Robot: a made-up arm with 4 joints.
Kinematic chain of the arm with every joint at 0, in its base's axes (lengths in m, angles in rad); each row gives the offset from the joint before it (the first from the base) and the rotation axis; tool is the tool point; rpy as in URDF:
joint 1: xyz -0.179 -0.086 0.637 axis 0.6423 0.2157 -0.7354
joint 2: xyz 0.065 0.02 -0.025 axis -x
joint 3: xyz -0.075 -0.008 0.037 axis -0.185 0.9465 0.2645
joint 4: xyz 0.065 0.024 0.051 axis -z
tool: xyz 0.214 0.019 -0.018 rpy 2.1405 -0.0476 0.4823
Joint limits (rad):
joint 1: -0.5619..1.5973
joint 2: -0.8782..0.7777
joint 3: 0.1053..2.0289
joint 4: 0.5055..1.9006
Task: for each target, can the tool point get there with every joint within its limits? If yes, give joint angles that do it. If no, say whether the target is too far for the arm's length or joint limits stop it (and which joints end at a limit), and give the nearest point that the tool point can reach.
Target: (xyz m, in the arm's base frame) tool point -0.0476 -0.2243 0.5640
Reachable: yes | joints -0.1026 0.3268 1.4050 1.2387
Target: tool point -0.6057 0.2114 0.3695
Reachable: no: too far | nearest point -0.3219 0.0430 0.4970 | short by 0.354 m
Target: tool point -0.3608 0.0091 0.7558
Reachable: no: joint limits stop it (at a limit: joint 1, joint 2, joint 3, joint 4) | nearest point -0.1735 -0.0863 0.8109 | short by 0.217 m
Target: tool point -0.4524 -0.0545 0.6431
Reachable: no: joint limits stop it (at a limit: joint 1, joint 3, joint 4) | nearest point -0.3375 -0.1239 0.5618 | short by 0.157 m
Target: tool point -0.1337 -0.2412 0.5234
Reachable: yes | joints 0.6110 0.4753 1.3263 1.2946
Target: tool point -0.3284 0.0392 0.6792
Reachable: no: joint limits stop it (at a limit: joint 1, joint 2, joint 3, joint 4) | nearest point -0.3124 0.0667 0.5123 | short by 0.170 m
